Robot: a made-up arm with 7 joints.
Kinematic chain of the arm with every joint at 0, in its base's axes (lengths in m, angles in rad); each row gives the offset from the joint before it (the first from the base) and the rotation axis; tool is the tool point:
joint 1: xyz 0 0 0.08 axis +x
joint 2: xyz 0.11 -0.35 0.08 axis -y
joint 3: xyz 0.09 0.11 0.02 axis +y
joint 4: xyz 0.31 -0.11 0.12 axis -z
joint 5: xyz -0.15 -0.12 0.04 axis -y
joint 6: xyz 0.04 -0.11 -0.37 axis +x
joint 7: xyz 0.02 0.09 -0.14 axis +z
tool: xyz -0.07 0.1 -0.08
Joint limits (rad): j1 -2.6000..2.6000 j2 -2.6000..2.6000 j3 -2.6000..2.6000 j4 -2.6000..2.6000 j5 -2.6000..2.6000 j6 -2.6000..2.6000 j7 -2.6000..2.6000
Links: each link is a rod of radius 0.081 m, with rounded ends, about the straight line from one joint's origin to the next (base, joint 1, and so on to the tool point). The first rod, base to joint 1, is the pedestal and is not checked.
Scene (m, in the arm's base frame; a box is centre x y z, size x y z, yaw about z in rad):
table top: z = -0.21
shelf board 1: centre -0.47 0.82 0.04 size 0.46 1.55 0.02 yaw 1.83
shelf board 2: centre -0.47 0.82 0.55 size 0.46 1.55 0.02 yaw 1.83
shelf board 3: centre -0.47 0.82 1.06 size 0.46 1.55 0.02 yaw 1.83
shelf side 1: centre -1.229 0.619 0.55 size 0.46 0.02 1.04 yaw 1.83
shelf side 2: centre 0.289 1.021 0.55 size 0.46 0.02 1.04 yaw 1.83
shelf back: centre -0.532 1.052 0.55 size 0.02 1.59 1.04 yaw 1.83
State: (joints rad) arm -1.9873 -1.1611 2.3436 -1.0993 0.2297 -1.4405 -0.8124
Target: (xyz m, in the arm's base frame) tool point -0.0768 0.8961 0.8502
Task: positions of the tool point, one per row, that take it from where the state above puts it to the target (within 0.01 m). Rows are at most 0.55 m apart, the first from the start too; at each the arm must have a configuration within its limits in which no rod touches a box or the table.
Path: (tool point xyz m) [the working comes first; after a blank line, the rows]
Joints at the target: -1.1730 1.4163 -0.0154 -0.8042 1.6284 -1.5560 -1.1105
Straight joint move there: touches shelf side 2.

1: -0.6201 0.3464 0.3995
2: -0.6011 -0.1943 0.4010
3: -0.2975 -0.6141 0.2380
4: 0.1791 -0.7305 0.0181
5: 0.6424 -0.5116 -0.0891
6: 0.9071 -0.0946 0.0300
7: 0.8657 0.2975 0.3454
8: 0.5336 0.4879 0.6885
9: 0.0433 0.4430 0.8502
10: 0.0003 0.6060 0.8907
11: -0.0391 0.7603 0.8907
12: -0.0767 0.8961 0.8502

